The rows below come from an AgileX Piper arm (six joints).
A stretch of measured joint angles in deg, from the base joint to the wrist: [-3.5, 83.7, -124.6, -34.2, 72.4, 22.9]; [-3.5, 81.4, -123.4, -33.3, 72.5, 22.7]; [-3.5, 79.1, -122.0, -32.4, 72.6, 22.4]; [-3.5, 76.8, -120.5, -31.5, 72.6, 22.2]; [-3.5, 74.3, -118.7, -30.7, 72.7, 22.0]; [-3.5, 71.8, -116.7, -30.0, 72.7, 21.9]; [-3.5, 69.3, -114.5, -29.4, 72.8, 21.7]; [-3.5, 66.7, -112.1, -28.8, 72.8, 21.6]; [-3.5, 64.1, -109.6, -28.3, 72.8, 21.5]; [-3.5, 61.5, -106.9, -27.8, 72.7, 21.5]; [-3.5, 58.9, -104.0, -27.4, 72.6, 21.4]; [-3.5, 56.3, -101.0, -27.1, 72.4, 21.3]
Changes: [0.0, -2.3, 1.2, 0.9, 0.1, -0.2]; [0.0, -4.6, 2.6, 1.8, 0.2, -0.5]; [0.0, -6.9, 4.1, 2.7, 0.2, -0.7]; [0.0, -9.4, 5.9, 3.5, 0.3, -0.9]; [0.0, -11.9, 7.9, 4.2, 0.3, -1.0]; [0.0, -14.4, 10.1, 4.8, 0.4, -1.2]; [0.0, -17.0, 12.5, 5.4, 0.4, -1.3]; [0.0, -19.6, 15.0, 5.9, 0.4, -1.4]; [0.0, -22.2, 17.7, 6.4, 0.3, -1.4]; [0.0, -24.8, 20.6, 6.8, 0.2, -1.5]; [0.0, -27.4, 23.6, 7.1, 0.0, -1.6]
